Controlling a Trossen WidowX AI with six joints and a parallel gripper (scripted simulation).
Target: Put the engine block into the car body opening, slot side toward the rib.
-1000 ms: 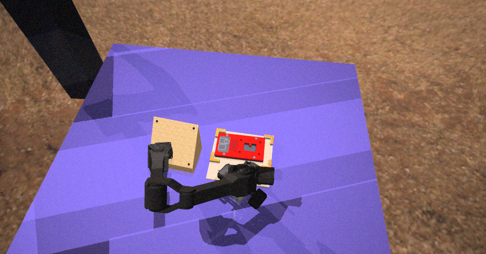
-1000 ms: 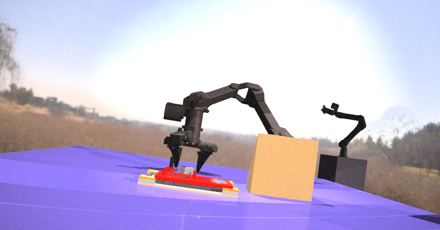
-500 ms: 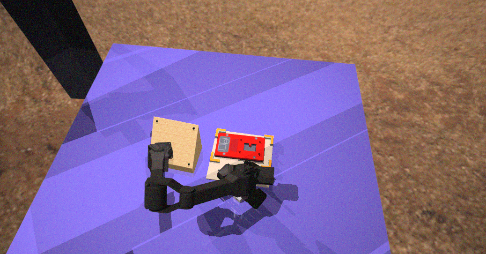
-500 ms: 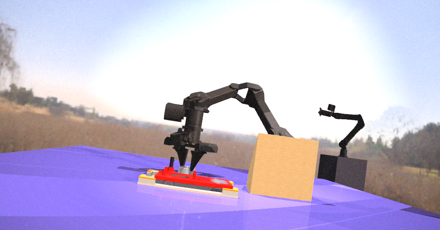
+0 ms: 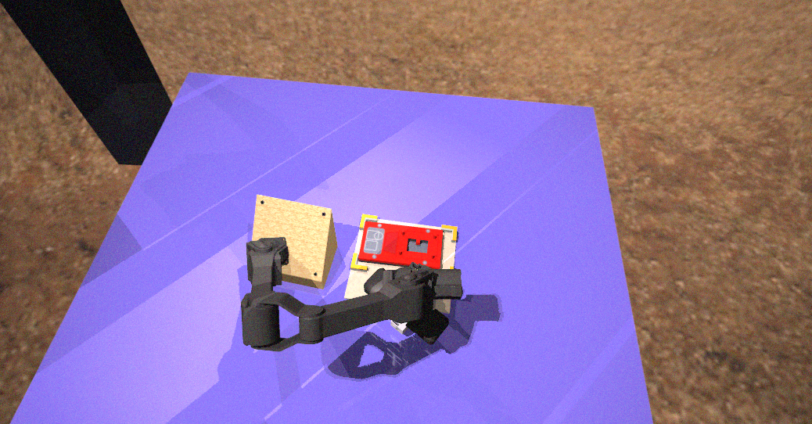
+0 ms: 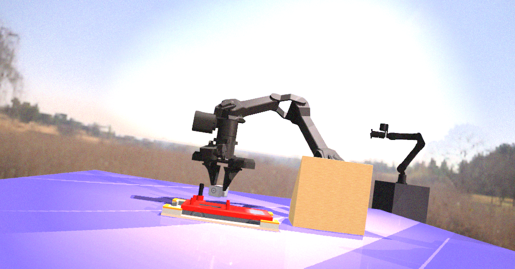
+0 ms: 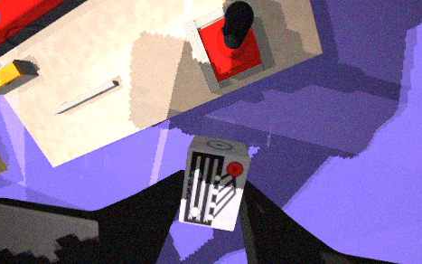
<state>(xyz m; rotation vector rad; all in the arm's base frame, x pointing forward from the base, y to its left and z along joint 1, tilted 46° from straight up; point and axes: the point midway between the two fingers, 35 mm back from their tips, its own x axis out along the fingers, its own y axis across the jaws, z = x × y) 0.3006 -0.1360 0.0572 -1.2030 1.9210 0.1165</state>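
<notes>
Right now my gripper tip is 17 cm to the right of the beige base plate and 3 cm above it. From my gripper tip the other things lie so: black peg: 7 cm to the left, 5 cm ahead, 1 cm below; then grey engine block: 1 cm below.
</notes>
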